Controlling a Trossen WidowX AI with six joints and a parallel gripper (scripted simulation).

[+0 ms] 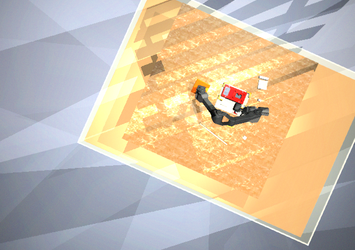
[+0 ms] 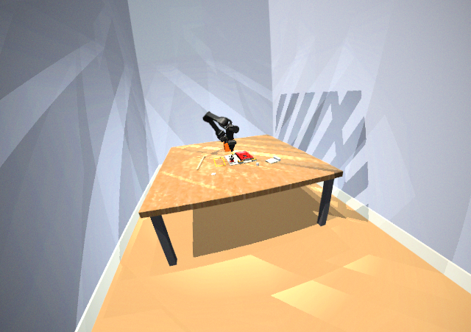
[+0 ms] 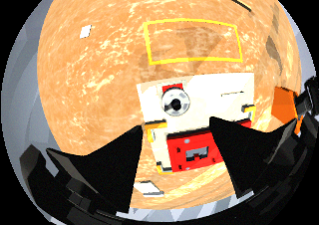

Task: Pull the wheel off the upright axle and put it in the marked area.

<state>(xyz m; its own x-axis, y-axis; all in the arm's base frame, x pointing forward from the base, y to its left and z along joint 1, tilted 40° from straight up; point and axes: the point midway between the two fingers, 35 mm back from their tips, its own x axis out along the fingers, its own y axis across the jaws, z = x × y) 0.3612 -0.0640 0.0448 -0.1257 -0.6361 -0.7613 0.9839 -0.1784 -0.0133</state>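
My gripper tip is now 7 cm above the dark wheel. Also, from my gripper tip: thin white stick (24 cm to the right, 14 cm behind, 10 cm below); then tiny white piece (16 cm ahead, 15 cm to the left, 10 cm below).
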